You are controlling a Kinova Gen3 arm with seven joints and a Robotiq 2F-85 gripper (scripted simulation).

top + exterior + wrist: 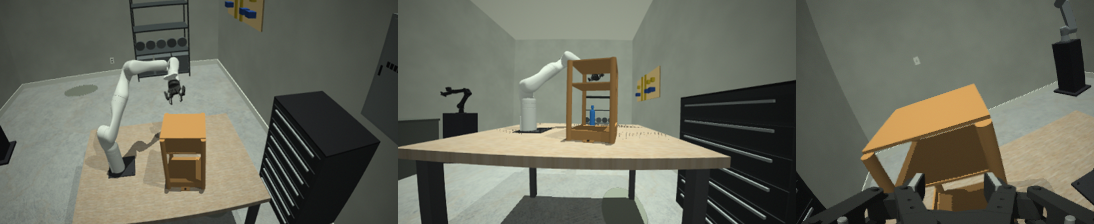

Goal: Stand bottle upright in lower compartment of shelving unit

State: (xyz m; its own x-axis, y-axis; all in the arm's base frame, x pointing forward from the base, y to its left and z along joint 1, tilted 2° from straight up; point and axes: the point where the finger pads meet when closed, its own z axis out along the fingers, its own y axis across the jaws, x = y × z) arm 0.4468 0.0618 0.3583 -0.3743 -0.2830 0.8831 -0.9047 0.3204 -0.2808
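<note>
Right now the blue bottle is 260 mm below my hand, 70 mm to the left of it and 10 mm behind it. Round my hand: wooden shelving unit 250 mm to the right, 190 mm below, 30 mm behind.
</note>
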